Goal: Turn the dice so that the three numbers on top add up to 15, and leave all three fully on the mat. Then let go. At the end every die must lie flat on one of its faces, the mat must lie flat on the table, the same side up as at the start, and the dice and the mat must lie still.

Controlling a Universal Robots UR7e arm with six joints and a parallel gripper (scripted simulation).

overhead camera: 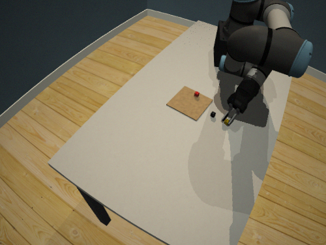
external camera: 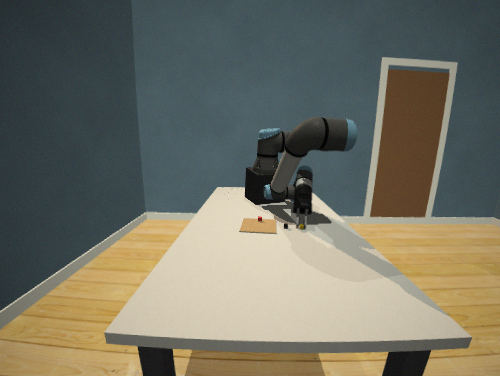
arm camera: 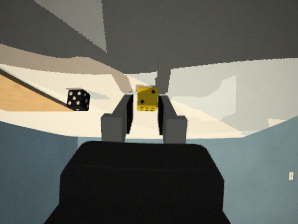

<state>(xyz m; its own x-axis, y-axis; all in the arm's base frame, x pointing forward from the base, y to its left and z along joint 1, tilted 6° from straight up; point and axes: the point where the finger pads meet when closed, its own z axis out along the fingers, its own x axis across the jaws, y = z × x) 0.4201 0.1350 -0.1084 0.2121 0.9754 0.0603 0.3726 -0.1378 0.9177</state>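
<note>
Now: hand 10 mm short of the yellow die and 10 mm above it. From my hand the other things lie so: black die 60 mm to the right, 10 mm below; red die 60 mm behind, 170 mm to the right, 10 mm below; brown mat 10 mm behind, 170 mm to the right, 20 mm below.
</note>
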